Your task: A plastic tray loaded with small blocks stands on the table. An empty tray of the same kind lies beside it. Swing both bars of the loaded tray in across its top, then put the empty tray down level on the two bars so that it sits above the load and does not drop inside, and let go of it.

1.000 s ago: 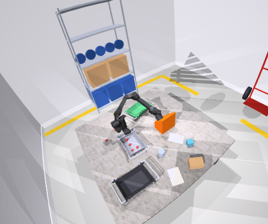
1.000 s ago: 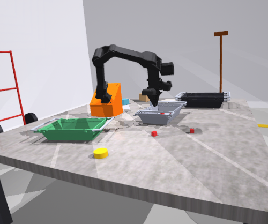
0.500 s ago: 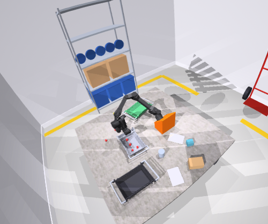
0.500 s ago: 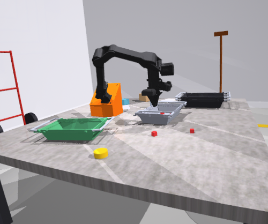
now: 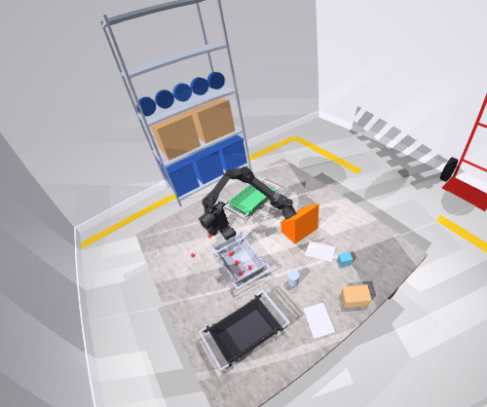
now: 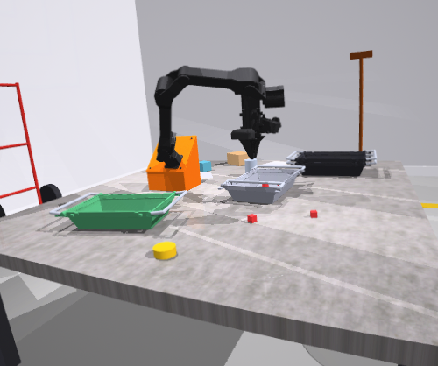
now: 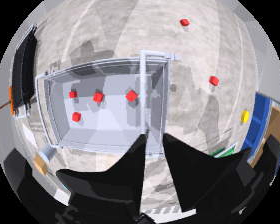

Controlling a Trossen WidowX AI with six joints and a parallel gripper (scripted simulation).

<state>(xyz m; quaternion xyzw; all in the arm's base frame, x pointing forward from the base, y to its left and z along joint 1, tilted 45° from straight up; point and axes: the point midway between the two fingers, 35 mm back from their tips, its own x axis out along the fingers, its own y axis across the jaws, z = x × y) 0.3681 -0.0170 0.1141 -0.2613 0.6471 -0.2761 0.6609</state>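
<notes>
My gripper tip is now 32 cm past the green tray, 27 cm to the left of it and 9 cm above it. Round my gripper tip: yellow disc (42 cm to the right, 13 cm below, 6 cm behind); blue cube (45 cm to the left, 44 cm behind, 12 cm below); grey cylinder (38 cm to the left, 15 cm behind, 10 cm below).
</notes>
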